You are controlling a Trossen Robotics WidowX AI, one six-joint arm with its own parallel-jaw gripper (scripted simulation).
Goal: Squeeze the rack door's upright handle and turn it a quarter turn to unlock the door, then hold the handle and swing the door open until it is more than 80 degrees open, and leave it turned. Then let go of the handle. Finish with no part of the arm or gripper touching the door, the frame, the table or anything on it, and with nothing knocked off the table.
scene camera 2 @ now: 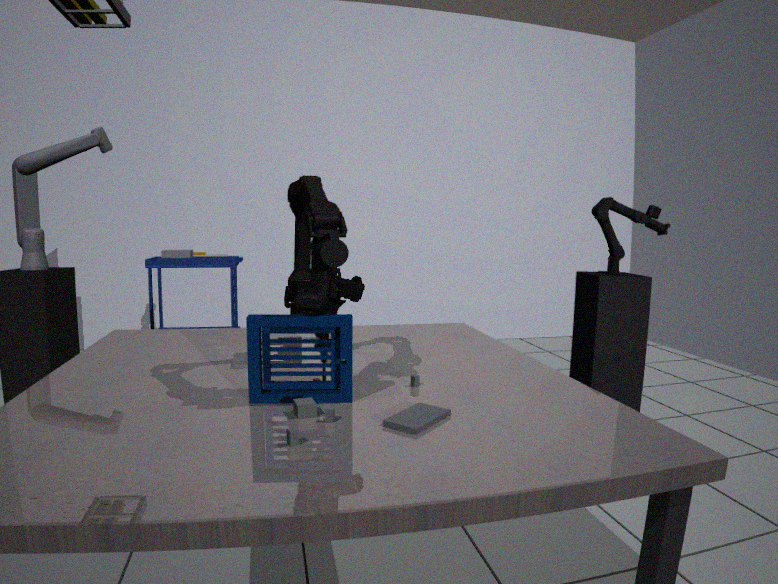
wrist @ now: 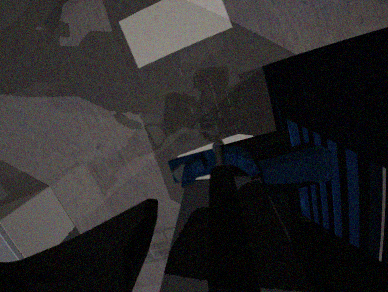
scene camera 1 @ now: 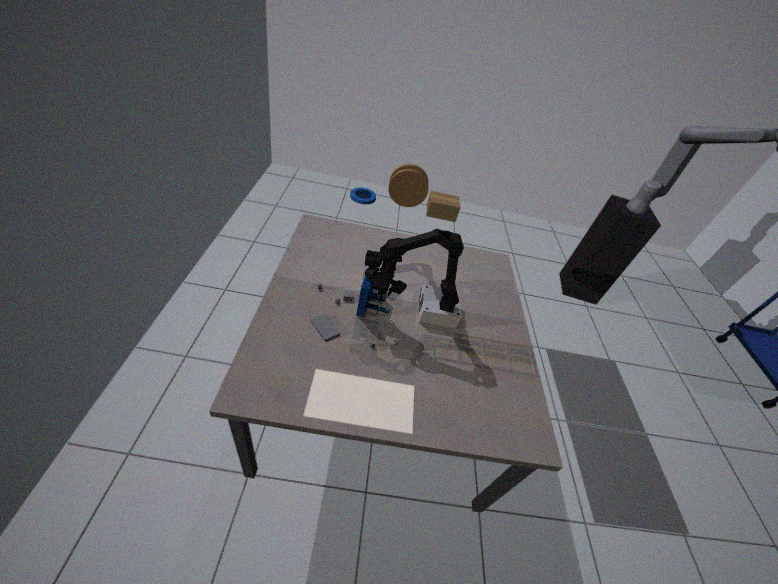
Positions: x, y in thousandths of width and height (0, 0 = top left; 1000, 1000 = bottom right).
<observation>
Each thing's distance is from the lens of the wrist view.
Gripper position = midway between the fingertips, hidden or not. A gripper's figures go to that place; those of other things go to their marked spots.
my gripper (wrist: 581, 745): 0.10 m
blue rack (wrist: 880, 252): 0.10 m
</observation>
